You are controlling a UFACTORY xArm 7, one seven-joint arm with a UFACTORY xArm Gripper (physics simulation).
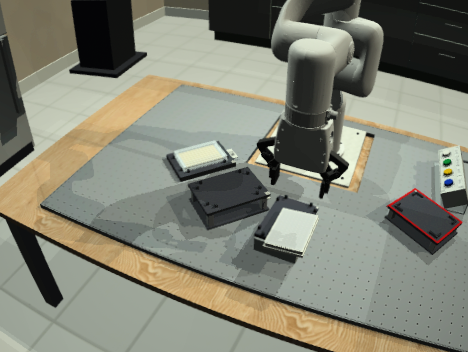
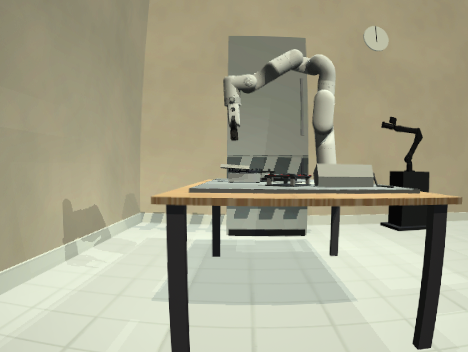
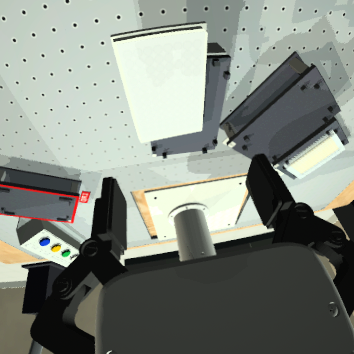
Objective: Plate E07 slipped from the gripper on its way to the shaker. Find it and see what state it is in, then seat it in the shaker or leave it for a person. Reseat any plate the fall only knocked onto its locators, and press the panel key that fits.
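Frame: origin at the arm's base, x left, y back, z up, level; metres.
Seen in the pictures: gripper, fingertip midpoint: (image 1: 298, 187) (image 2: 234, 139) (image 3: 185, 178); arm's base, origin of the base link: (image 3: 187, 214).
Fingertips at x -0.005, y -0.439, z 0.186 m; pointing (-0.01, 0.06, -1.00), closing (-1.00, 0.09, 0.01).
Observation:
Pixels of each thing's top centre, then the offset from my fingertips to it. Level surfaces: height alone.
- white lidded plate, middle of its top: (image 3: 167, 97) (image 1: 292, 226) (image 2: 235, 164) dx -0.001, dy +0.003, dz -0.109 m
- larger dark platform with corner pegs, middle of its top: (image 3: 289, 130) (image 1: 228, 185) (image 2: 254, 168) dx -0.181, dy +0.112, dz -0.129 m
- plate with yellowish wells, middle of its top: (image 3: 316, 158) (image 1: 200, 153) dx -0.315, dy +0.256, dz -0.159 m
- low dark holder, middle of its top: (image 3: 314, 156) (image 1: 200, 155) dx -0.315, dy +0.256, dz -0.166 m
- key panel, middle of its top: (image 1: 456, 163) (image 3: 52, 257) (image 2: 343, 164) dx +0.398, dy +0.382, dz -0.107 m
- red-edged dark platform, middle of its top: (image 3: 34, 207) (image 1: 426, 212) (image 2: 289, 173) dx +0.308, dy +0.188, dz -0.145 m
- grey perforated board, its level: dz -0.190 m
A white lidded plate (image 1: 294, 231) (image 2: 234, 166) (image 3: 165, 85) lies off-centre across a dark platform with corner locators (image 1: 286, 209) (image 3: 216, 107), overhanging its edge and looking slightly tilted; its label is unreadable now. My gripper (image 1: 299, 188) (image 2: 234, 137) (image 3: 185, 178) is open and empty, above and on the arm-base side of that platform. A larger dark platform with corner pegs (image 1: 230, 190) (image 3: 295, 112) bears no plate. A plate with yellowish wells (image 1: 200, 155) (image 3: 315, 155) sits in a low dark holder (image 1: 186, 175). The key panel (image 1: 452, 182) (image 3: 36, 235) has white, green, yellow and blue keys.
A red-edged dark platform (image 1: 425, 216) (image 3: 40, 204) with corner brackets stands near the key panel and bears no plate. The white arm-base plate (image 1: 357, 150) (image 3: 160, 200) lies behind the platforms. The grey perforated board (image 1: 125, 200) carries the stations on a wooden table (image 2: 300, 201).

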